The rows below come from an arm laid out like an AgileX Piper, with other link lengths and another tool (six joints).
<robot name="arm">
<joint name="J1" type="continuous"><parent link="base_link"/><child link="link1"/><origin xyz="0 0 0.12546"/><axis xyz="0 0 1"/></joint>
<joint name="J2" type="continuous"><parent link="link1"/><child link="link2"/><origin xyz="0 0 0"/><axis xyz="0 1 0"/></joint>
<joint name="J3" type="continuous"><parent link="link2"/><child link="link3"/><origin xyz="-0.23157 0 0.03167"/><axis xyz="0 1 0"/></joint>
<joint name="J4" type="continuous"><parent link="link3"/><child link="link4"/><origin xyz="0.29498 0 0.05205"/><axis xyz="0.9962 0 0.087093"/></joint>
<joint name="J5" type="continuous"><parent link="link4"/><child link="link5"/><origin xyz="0 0 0"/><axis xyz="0 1 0"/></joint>
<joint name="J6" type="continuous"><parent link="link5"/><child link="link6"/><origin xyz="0.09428 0 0.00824"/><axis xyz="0.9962 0 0.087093"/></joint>
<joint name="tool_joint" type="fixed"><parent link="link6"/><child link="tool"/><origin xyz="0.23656 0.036 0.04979" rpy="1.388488 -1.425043 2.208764"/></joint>
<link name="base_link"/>
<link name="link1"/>
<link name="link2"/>
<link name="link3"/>
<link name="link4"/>
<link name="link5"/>
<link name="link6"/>
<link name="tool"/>
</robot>
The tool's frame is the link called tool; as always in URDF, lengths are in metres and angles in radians. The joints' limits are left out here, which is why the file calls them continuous.
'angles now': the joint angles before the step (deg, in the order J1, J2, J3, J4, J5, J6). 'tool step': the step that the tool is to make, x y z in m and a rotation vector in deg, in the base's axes. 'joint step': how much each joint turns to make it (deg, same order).
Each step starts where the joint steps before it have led.
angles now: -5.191 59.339 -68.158 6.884 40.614 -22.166
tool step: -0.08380 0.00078 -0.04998 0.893 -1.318 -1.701
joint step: 0.000 -26.439 25.370 -1.639 -0.362 2.884
